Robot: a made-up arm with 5 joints. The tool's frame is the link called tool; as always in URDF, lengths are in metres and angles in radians. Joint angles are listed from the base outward. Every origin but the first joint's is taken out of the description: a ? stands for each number. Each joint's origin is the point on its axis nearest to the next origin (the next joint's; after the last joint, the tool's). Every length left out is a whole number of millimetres.
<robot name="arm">
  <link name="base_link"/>
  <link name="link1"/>
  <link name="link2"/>
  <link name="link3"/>
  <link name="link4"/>
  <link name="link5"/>
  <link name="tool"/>
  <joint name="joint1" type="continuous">
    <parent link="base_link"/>
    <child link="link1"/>
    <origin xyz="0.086 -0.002 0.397"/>
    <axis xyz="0 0 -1"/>
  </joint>
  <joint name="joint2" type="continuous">
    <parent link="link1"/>
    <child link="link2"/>
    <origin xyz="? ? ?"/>
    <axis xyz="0 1 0"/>
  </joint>
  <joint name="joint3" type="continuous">
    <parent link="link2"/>
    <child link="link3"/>
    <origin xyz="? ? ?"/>
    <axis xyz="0 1 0"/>
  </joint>
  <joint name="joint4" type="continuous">
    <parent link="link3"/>
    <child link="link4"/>
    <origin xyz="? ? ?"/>
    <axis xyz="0 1 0"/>
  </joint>
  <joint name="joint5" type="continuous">
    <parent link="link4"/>
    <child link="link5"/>
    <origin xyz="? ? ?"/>
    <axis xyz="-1 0 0"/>
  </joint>
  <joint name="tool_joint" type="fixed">
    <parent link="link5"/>
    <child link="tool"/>
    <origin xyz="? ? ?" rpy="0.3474 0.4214 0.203"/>
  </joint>
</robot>
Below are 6 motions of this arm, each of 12 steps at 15 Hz.
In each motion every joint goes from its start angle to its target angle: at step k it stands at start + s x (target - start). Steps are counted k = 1, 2, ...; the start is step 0. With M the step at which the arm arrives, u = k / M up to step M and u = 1 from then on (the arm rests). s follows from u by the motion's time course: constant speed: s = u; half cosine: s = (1 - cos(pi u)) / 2; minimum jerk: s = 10 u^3 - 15 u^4 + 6 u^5.
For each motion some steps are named. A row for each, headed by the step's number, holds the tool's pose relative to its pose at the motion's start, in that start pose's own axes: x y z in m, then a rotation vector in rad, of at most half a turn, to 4 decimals.
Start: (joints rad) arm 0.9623 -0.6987 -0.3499 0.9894 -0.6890
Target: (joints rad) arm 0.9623 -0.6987 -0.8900 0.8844 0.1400
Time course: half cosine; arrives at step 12
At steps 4, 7, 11, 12:
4: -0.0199 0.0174 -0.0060 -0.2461 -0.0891 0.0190
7: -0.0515 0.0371 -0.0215 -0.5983 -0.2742 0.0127
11: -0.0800 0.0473 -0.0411 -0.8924 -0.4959 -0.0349
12: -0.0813 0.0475 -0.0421 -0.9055 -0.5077 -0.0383

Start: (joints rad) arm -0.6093 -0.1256 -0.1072 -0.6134 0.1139
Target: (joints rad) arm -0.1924 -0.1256 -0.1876 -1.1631 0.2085
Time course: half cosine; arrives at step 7
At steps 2, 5, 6, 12:
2: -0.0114 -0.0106 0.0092 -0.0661 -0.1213 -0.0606
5: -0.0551 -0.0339 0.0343 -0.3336 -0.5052 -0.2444
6: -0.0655 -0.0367 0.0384 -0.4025 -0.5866 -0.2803
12: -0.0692 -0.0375 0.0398 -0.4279 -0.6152 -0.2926

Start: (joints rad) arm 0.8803 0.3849 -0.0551 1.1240 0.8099
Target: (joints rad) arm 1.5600 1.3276 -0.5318 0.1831 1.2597
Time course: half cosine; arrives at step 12
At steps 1, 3, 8, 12:
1: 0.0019 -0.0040 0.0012 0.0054 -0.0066 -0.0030
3: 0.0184 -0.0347 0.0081 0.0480 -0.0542 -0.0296
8: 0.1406 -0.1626 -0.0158 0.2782 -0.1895 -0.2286
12: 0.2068 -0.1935 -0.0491 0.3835 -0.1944 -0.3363

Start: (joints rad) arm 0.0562 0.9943 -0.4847 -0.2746 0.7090
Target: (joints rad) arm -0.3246 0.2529 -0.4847 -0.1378 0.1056
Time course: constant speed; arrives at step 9
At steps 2, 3, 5, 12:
2: -0.0470 0.0094 0.0428 0.0835 -0.1602 0.0820
3: -0.0729 0.0138 0.0603 0.1248 -0.2388 0.1323
5: -0.1282 0.0210 0.0872 0.2059 -0.3914 0.2508
12: -0.2437 0.0243 0.1068 0.3594 -0.6711 0.5536

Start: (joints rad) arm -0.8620 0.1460 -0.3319 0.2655 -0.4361
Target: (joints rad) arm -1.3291 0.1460 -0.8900 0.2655 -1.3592
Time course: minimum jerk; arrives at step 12
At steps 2, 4, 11, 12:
2: -0.0005 0.0049 -0.0005 0.0167 -0.0044 0.0370
4: -0.0039 0.0277 -0.0039 0.1026 -0.0138 0.2219
11: -0.0355 0.1076 -0.0341 0.5664 0.1987 1.0654
12: -0.0357 0.1080 -0.0343 0.5698 0.2014 1.0706

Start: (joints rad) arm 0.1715 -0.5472 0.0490 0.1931 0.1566
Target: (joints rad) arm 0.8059 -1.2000 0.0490 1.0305 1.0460
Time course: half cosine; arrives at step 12
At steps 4, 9, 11, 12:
4: -0.0421 -0.0046 -0.0112 -0.1669 0.0528 -0.2562
9: -0.1222 0.0221 -0.0718 -0.5347 0.3190 -0.8221
11: -0.1331 0.0328 -0.0899 -0.6057 0.4014 -0.9289
12: -0.1344 0.0343 -0.0924 -0.6148 0.4129 -0.9425

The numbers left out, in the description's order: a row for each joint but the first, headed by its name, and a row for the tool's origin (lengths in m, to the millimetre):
joint2: 0.062 -0.049 0
joint3: 0.021 0 0.174
joint4: 0.119 0 0.028
joint5: 0.058 0 0.001
tool: 0 0.007 0.029

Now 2 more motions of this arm.
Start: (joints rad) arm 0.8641 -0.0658 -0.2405 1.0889 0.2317
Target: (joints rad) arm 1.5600 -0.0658 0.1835 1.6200 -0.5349
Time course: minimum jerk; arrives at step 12
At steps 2, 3, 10, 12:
2: 0.0025 -0.0069 -0.0012 0.0508 0.0296 0.0024
3: 0.0070 -0.0201 -0.0044 0.1498 0.0849 0.0071
10: 0.0361 -0.1526 -0.1193 1.5141 0.6710 0.0525
12: 0.0361 -0.1554 -0.1262 1.5719 0.6933 0.0533

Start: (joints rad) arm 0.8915 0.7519 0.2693 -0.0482 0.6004
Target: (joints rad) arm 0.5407 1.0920 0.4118 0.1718 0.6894
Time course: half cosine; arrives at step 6
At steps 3, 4, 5, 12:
3: 0.0493 0.0655 -0.0131 -0.2461 0.3230 0.0725
4: 0.0696 0.0956 -0.0280 -0.3706 0.4874 0.0911
5: 0.0824 0.1157 -0.0419 -0.4611 0.6090 0.0973
12: 0.0866 0.1226 -0.0476 -0.4939 0.6538 0.0980

